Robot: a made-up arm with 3 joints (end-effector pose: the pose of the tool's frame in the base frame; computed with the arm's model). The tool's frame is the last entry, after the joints. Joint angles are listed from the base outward.
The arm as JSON. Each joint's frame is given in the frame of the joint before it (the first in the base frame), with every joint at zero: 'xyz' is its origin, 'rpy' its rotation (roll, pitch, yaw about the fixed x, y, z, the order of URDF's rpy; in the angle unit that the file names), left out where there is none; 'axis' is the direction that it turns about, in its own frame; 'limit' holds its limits. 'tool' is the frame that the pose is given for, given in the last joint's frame.
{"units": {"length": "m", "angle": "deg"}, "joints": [
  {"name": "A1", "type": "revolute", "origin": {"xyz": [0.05, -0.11, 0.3], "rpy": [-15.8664, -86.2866, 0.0]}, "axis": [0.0, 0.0, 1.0], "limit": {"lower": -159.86, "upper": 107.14}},
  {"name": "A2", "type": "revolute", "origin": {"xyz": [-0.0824, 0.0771, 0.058], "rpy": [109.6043, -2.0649, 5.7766]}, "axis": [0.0, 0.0, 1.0], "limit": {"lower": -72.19, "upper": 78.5}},
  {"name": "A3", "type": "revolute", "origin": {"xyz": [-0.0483, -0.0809, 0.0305], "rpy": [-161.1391, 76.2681, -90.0]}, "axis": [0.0, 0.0, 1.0], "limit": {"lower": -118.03, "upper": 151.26}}
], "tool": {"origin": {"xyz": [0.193, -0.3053, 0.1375], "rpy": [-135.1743, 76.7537, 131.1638]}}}
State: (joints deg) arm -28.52 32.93 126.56
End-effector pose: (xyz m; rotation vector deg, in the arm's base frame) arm 0.1130 0.2749 0.0158 -92.16 2.34 -37.44
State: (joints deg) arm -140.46 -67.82 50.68
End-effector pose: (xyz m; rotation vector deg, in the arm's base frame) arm -0.1014 -0.2907 0.6940 44.96 5.03 63.26
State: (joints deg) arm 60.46 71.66 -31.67
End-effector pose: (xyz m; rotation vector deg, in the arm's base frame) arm -0.2521 0.0449 0.3893 -12.82 -12.35 19.99
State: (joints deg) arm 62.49 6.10 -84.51
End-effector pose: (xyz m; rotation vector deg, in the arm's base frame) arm 0.0494 -0.0652 0.5461 22.24 19.91 -33.40
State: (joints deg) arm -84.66 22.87 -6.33
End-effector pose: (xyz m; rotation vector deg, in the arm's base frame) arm -0.1247 -0.2604 0.5504 93.42 -4.44 -11.53
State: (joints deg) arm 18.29 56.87 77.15
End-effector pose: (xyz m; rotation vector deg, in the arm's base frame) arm 0.0484 0.2409 -0.0083 -80.39 -26.29 -32.99
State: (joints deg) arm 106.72 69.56 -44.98
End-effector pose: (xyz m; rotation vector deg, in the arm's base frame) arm -0.2069 0.0812 0.3904 -42.43 14.51 25.71
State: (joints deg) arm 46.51 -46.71 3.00
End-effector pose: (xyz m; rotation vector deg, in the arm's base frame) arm 0.2258 0.0964 0.0467 -58.45 75.70 -49.86
